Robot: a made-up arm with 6 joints.
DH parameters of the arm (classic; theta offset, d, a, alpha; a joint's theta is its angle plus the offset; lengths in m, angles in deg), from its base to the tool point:
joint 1: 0 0.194 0 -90
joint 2: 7.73 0 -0.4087 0
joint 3: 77.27 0 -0.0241 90
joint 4: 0 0.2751 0 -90
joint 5: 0 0 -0.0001 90
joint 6: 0 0.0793 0 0
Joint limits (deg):
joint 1: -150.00..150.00
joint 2: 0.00..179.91
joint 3: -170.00..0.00
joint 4: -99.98..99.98
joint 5: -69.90..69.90
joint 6: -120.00..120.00
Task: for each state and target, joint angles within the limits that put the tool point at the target. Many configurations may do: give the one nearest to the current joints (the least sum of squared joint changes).
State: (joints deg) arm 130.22 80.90 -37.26 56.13 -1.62 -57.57
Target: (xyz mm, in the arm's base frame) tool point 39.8 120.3 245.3
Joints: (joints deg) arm 82.02 93.71 0.00 62.90 -18.70 -57.57
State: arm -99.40 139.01 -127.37 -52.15 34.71 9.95
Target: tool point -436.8 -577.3 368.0
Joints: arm -125.03 149.27 -145.74 -54.57 24.15 9.95
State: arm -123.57 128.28 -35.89 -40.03 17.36 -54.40
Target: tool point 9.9 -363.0 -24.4
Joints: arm -87.28 153.02 -51.87 -39.51 8.44 -54.40
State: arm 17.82 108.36 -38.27 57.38 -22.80 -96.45
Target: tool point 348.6 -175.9 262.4
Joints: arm -21.92 111.15 -42.39 58.99 -29.00 -96.45
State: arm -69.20 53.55 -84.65 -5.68 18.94 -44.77
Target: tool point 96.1 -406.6 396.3
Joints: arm -76.29 99.84 -63.13 -5.99 21.42 -44.77
